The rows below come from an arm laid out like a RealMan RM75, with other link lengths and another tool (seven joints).
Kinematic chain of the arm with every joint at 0, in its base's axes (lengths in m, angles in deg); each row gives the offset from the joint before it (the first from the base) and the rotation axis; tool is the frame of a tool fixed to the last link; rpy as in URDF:
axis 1: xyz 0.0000 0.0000 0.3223 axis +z
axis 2: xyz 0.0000 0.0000 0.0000 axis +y
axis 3: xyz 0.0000 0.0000 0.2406 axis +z
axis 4: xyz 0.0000 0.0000 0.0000 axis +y
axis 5: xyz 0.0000 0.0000 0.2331 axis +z
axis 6: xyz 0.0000 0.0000 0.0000 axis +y
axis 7: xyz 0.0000 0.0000 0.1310 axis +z
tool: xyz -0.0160 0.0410 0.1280 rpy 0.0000 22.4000 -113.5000
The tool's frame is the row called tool.
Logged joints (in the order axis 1, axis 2, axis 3, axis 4, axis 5, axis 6, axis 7), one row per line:
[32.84 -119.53 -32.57 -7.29 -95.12 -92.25 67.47]
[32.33 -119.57 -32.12 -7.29 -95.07 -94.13 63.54]
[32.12 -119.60 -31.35 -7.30 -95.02 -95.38 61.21]
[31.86 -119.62 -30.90 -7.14 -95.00 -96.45 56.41]
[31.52 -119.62 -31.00 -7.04 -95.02 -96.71 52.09]
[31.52 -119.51 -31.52 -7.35 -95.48 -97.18 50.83]
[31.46 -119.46 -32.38 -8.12 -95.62 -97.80 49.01]
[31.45 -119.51 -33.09 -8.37 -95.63 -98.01 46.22]
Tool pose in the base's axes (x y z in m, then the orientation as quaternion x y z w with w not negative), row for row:
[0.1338 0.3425 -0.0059 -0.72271 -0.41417 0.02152 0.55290]
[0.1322 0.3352 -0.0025 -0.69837 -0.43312 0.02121 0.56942]
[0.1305 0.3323 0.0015 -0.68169 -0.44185 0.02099 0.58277]
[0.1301 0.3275 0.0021 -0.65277 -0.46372 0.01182 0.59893]
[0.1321 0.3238 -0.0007 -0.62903 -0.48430 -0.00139 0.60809]
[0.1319 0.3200 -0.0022 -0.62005 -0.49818 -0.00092 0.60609]
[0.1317 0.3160 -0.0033 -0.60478 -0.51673 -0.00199 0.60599]
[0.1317 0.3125 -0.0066 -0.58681 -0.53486 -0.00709 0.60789]
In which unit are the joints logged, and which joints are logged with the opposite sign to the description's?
The joints are logged in degrees. Opposite sign: axis 2.
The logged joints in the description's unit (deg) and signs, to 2 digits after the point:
[32.84 119.53 -32.57 -7.29 -95.12 -92.25 67.47]
[32.33 119.57 -32.12 -7.29 -95.07 -94.13 63.54]
[32.12 119.60 -31.35 -7.30 -95.02 -95.38 61.21]
[31.86 119.62 -30.90 -7.14 -95.00 -96.45 56.41]
[31.52 119.62 -31.00 -7.04 -95.02 -96.71 52.09]
[31.52 119.51 -31.52 -7.35 -95.48 -97.18 50.83]
[31.46 119.46 -32.38 -8.12 -95.62 -97.80 49.01]
[31.45 119.51 -33.09 -8.37 -95.63 -98.01 46.22]

